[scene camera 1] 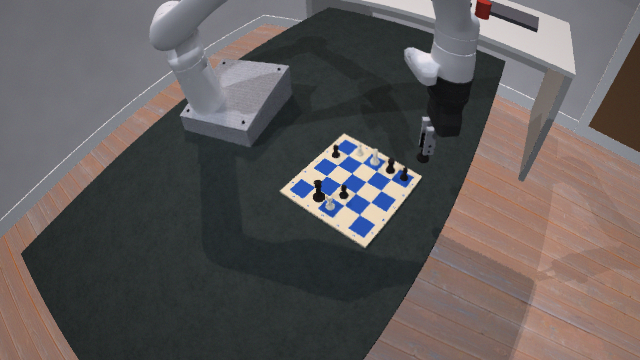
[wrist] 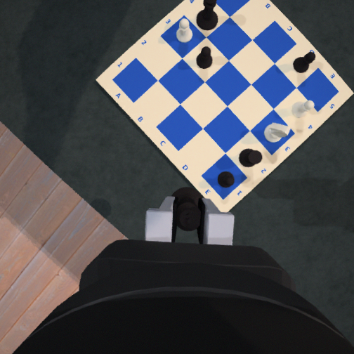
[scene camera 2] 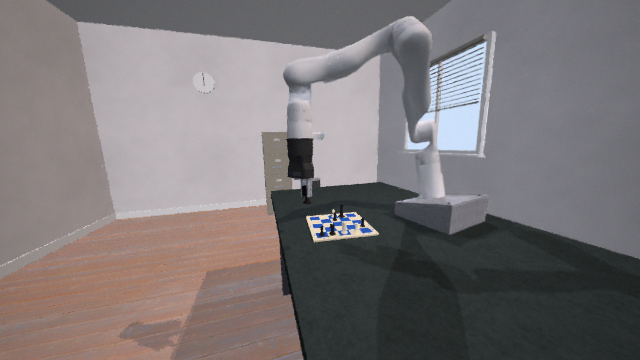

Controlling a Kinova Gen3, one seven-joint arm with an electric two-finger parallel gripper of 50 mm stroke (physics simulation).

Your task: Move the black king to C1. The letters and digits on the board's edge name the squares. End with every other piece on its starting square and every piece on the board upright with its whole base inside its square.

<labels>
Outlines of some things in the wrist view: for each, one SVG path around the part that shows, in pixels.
My gripper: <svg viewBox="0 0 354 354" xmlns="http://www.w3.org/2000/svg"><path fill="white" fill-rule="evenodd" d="M11 353L354 354L354 346L320 310L296 293L296 285L291 276L266 251L260 247L232 245L234 216L228 211L220 211L211 199L198 198L200 223L197 227L199 244L174 242L178 197L166 196L159 208L148 208L145 211L145 240L123 239L115 240L108 244L84 268L79 280L79 291L56 306L31 334L20 343L20 346Z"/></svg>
A black king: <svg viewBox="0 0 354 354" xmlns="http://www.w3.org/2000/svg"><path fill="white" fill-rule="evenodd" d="M178 188L171 195L178 197L176 225L182 230L195 230L200 223L198 198L202 199L202 196L194 188Z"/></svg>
A chessboard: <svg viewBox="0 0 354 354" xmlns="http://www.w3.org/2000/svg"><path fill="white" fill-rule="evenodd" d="M183 0L96 81L205 198L211 199L220 211L228 211L353 91L270 0L216 0L213 11L218 22L209 30L196 23L197 13L204 9L203 0ZM222 171L229 171L234 178L234 183L227 188L217 181L218 174ZM238 157L246 148L258 150L262 155L261 162L249 167L242 166ZM263 131L272 122L290 127L287 136L276 142L266 140ZM313 101L313 108L303 117L295 117L291 113L291 106L297 101ZM315 53L308 70L294 70L293 62L297 57L310 51ZM204 46L211 49L212 63L207 68L201 68L196 63L197 55ZM182 18L188 20L192 38L187 42L176 38Z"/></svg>
</labels>
